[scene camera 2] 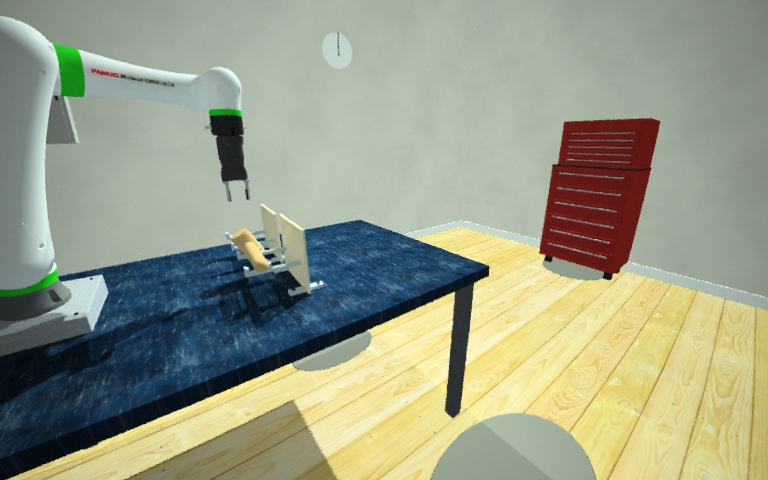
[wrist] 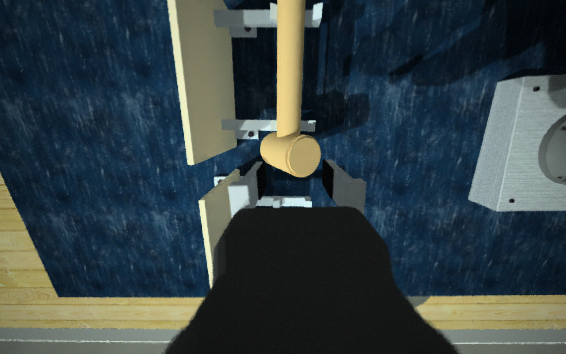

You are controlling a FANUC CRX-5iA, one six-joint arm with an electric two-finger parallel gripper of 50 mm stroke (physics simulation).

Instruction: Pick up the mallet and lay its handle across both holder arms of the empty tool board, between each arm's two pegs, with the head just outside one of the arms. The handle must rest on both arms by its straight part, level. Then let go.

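Observation:
The wooden mallet (scene camera 2: 250, 247) (wrist: 290, 85) lies with its handle across both arms of one tool board (scene camera 2: 294, 249) (wrist: 207, 85), the nearer one in the scene view. The handle looks level and appears to sit between the pegs of the far arm (wrist: 240, 18) and the arm beside the head (wrist: 245, 125). The head (wrist: 295, 154) is just outside that second arm, on the side of the other board (scene camera 2: 269, 222) (wrist: 217, 210). My gripper (scene camera 2: 238, 199) (wrist: 293, 172) is open and empty, above the mallet and clear of it. The handle's underside contact is hidden.
The other board's arm (wrist: 297, 201) shows between my fingers, lower down. Both boards stand upright on the blue table (scene camera 2: 385, 254) (wrist: 115, 200). The robot's base plate (scene camera 2: 97, 302) (wrist: 487, 150) is on the table. A red tool cabinet (scene camera 2: 589, 209) stands on the floor beyond.

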